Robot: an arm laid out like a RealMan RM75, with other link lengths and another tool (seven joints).
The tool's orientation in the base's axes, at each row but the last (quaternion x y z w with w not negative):
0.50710, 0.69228, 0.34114, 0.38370
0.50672, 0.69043, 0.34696, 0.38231
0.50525, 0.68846, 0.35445, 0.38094
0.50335, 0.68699, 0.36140, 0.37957
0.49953, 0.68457, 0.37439, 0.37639
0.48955, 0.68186, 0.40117, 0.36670
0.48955, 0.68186, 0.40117, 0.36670
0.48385, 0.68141, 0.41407, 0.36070
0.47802, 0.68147, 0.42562, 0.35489
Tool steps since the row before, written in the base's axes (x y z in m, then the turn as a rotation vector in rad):
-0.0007, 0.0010, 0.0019, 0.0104, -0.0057, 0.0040
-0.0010, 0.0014, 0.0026, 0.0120, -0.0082, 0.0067
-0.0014, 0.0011, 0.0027, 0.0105, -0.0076, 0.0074
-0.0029, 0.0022, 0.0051, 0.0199, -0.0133, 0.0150
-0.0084, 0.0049, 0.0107, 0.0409, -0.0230, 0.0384
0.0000, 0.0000, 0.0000, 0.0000, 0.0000, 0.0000
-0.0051, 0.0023, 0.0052, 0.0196, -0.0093, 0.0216
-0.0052, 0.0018, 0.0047, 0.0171, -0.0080, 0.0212
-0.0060, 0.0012, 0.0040, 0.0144, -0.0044, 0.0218
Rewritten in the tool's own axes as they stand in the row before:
0.0007, 0.0016, -0.0014, -0.0082, 0.0066, 0.0068
0.0011, 0.0022, -0.0020, -0.0114, 0.0090, 0.0067
0.0009, 0.0020, -0.0024, -0.0107, 0.0091, 0.0051
0.0019, 0.0038, -0.0046, -0.0193, 0.0184, 0.0093
0.0050, 0.0072, -0.0115, -0.0365, 0.0455, 0.0165
0.0000, 0.0000, 0.0000, 0.0000, 0.0000, 0.0000
0.0029, 0.0033, -0.0062, -0.0162, 0.0250, 0.0069
0.0027, 0.0028, -0.0061, -0.0142, 0.0240, 0.0051
0.0026, 0.0018, -0.0066, -0.0101, 0.0243, 0.0034

